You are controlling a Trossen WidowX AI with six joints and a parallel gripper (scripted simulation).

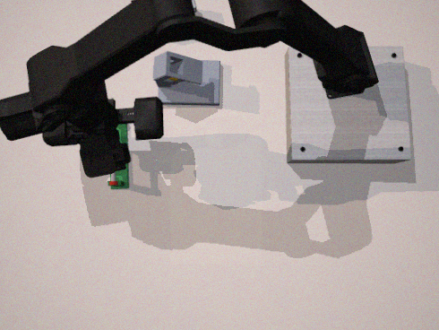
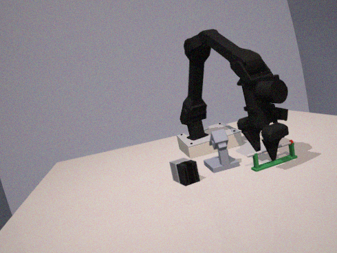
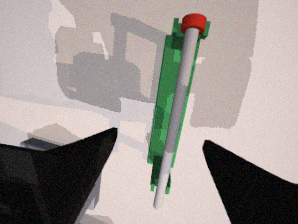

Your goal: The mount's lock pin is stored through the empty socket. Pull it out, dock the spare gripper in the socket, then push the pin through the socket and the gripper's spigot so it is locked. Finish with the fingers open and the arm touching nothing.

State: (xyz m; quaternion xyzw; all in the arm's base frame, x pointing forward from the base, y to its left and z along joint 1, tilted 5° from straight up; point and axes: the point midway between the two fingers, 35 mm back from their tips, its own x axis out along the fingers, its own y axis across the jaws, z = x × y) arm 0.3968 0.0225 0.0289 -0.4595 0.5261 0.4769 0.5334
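Now: the green cradle 2 cm to the left of my gripper tip and 1 cm ahead of it. Round my gripper tip: grey mount 12 cm behind, 8 cm to the right, 3 cm above; then spare gripper 21 cm to the right, 12 cm behind.
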